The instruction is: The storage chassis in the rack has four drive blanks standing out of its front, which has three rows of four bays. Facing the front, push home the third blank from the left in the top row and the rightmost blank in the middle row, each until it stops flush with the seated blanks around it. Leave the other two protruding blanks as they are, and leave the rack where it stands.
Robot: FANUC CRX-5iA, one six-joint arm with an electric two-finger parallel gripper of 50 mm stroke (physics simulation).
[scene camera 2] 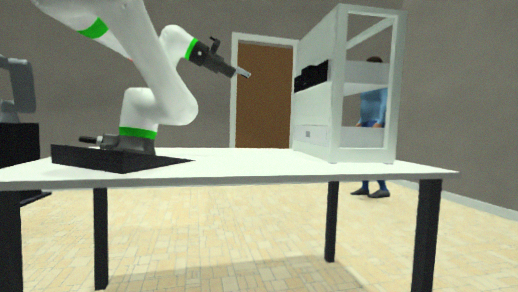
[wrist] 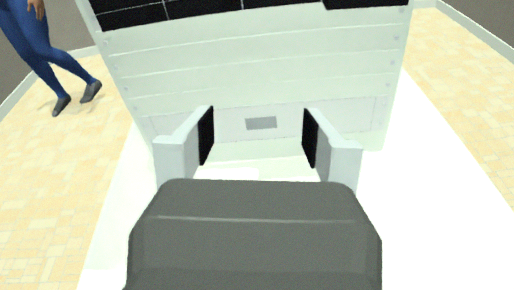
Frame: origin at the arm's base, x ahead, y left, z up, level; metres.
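Where they show: gripper, fingertip midpoint: (scene camera 2: 249, 76) (wrist: 258, 125).
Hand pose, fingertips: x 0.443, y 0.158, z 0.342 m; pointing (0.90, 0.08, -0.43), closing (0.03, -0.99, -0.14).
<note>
Each offset is from my fingertips to the centre of the thing. "*": to the spot under its first point. Level surfaces: height alone.
The black storage chassis (scene camera 2: 316, 76) (wrist: 205, 10) sits in the upper part of the white rack (scene camera 2: 338, 107) (wrist: 260, 57). In the scene view its dark front stands out unevenly, but single blanks cannot be told apart. In the wrist view the chassis's lower edge shows at the top, with one dark block @[* dx +0.261, dy -0.127, dz -0.029 m] (wrist: 367, 4) at the right reaching lower than its neighbours; the upper rows are out of view. My gripper (scene camera 2: 249, 75) (wrist: 258, 125) is open and empty, in the air in front of the rack, apart from it, tilted slightly downward.
The rack stands on the white table @[dz -0.368 m] (scene camera 2: 225, 167) (wrist: 430, 200). Pale panels and a lower panel with a grey label @[* dx +0.305, dy +0.040, dz -0.258 m] (wrist: 260, 123) lie below the chassis. A black wedge-shaped base (scene camera 2: 95, 158) is beside the arm's foot. A person (scene camera 2: 374, 107) (wrist: 37, 55) is behind the rack.
</note>
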